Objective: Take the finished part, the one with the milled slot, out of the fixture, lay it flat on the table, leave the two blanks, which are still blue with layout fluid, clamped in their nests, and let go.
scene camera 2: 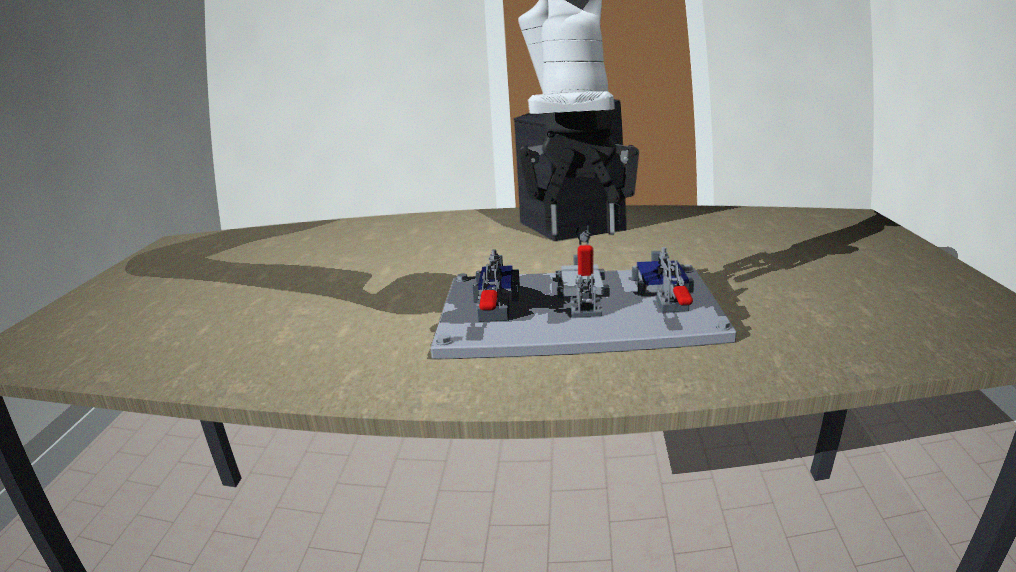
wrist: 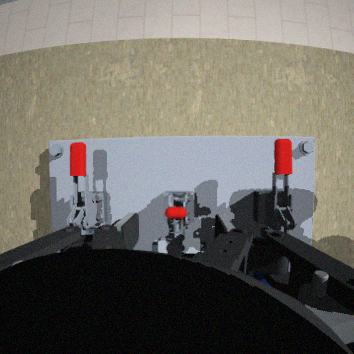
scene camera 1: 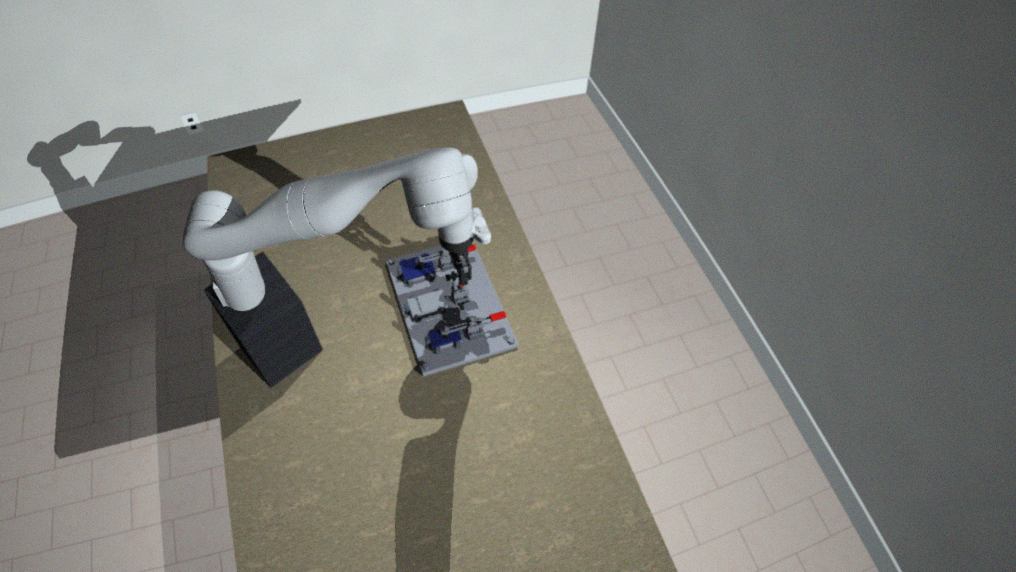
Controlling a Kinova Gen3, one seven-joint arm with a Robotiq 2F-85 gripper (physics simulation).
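Places are measured from the arm's base along level axes (x left, y back, z up), in millimetres.
Where they show: gripper, fingertip midpoint: [scene camera 2: 583, 233] [wrist: 176, 226] [scene camera 1: 459, 273]; arm's base at its link origin: [scene camera 1: 243, 290].
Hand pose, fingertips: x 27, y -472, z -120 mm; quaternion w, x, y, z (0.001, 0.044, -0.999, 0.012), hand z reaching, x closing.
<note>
Each offset is from my fingertips to the top centre of the thing. "pt": to the spot under its first point. Level surfaces: height alone.
The finished part {dx -7, dy +86, dz -80 mm} [scene camera 1: 425, 304], a pale grey block, sits in the middle nest of the fixture plate {dx -2, dy +33, dz -96 mm} [scene camera 1: 482, 287] [scene camera 2: 583, 333] [wrist: 145, 160]; its slot cannot be made out. The middle clamp's red handle {dx +2, dy -7, dz -12 mm} [scene camera 2: 585, 260] [wrist: 175, 212] stands upright, with a dark clamp tip {pt dx +1, dy +0, dz -2 mm} [scene camera 2: 584, 235] raised behind it. The blue blanks {dx +102, dy +92, dz -76 mm} [scene camera 1: 417, 268] {pt dx -123, dy +63, dz -67 mm} [scene camera 1: 445, 337] [scene camera 2: 649, 273] {dx -116, dy +64, dz -70 mm} [scene camera 2: 506, 274] sit in the outer nests under their clamps. My gripper [scene camera 2: 583, 218] [wrist: 176, 226] is open and empty, pointing down over the middle clamp, its fingers spread to either side of the handle. The wrist view hides the part.
The outer clamps' red handles {dx -102, dy -65, dz -50 mm} [scene camera 2: 488, 299] {dx +114, dy -18, dz -40 mm} [scene camera 2: 682, 295] [wrist: 78, 159] [wrist: 283, 157] lie low, pointing away from the robot base [scene camera 1: 270, 326]. Bolt heads {dx -151, dy -87, dz -90 mm} [scene camera 2: 445, 339] [wrist: 306, 147] stand at the plate's corners. The brown table {dz -111 mm} [scene camera 1: 341, 440] [scene camera 2: 284, 355] [wrist: 175, 90] surrounds the plate.
</note>
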